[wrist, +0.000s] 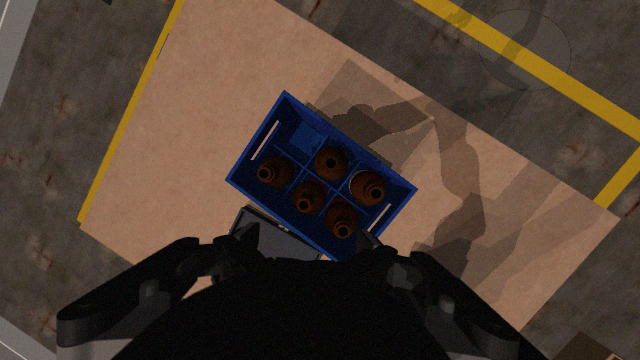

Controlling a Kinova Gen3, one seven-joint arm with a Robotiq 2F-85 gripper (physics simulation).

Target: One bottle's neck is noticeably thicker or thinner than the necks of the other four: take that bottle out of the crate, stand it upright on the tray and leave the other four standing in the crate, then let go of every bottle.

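Frame: origin at the arm's base, x ahead, y left, z up, level; centimetres.
Seen in the pictures: gripper, fingertip midpoint: (308, 236).
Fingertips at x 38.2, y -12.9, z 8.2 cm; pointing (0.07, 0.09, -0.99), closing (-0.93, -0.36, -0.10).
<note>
Offsets run from my fingertips to a thing's top centre. "spot": to the spot under its first point. Level surfaces: height alone.
The blue crate {spot: dx +14.8, dy -5.2, dz -14.6 cm} (255, 135) stands near the middle of the wrist view, with five brown bottles upright in separate compartments. Its upper row holds a bottle {dx +1.3, dy -6.5, dz -15.8 cm} (330, 163) in the middle and a bottle {dx -8.1, dy -5.2, dz -15.8 cm} (369, 188) at the right; the upper left compartment is empty. Its lower row holds a bottle {dx +11.3, dy +0.4, dz -15.8 cm} (276, 172) at the left, a bottle {dx +2.4, dy +2.4, dz -15.8 cm} (310, 197) in the middle and a bottle {dx -6.1, dy +3.5, dz -15.8 cm} (342, 219) at the right. I cannot tell which neck differs. The dark grey tray {spot: dx +4.5, dy +19.6, dz -31.6 cm} (280, 242) lies below the crate, partly hidden by my gripper. My gripper (308, 236) is open and empty, above the tray and the crate's lower edge.
A tan table top {dz -32.1 cm} (190, 115) carries the crate and tray, with arm shadows to the right. A yellow line (555, 65) runs on the dark floor (45, 150) around it. Part of a brown box (580, 347) shows at the bottom right.
</note>
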